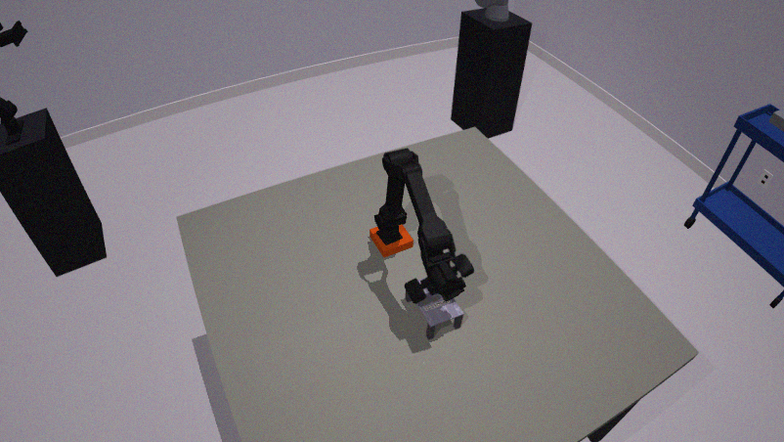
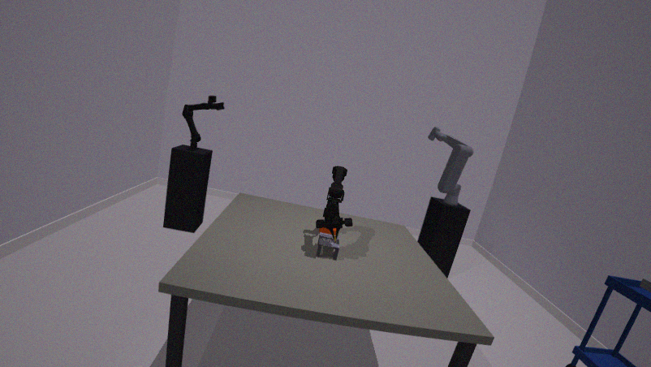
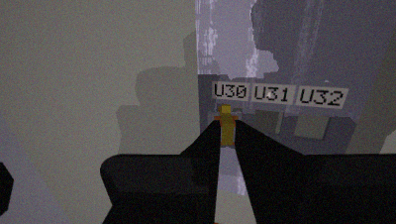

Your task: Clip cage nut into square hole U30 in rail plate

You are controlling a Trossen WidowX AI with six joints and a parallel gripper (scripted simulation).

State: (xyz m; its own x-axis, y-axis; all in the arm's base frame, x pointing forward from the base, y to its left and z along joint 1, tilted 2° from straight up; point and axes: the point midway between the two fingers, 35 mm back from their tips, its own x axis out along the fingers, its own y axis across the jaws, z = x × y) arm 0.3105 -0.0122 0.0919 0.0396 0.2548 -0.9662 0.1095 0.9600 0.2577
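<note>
My gripper tip is now 10 mm above the cage nut.
</note>
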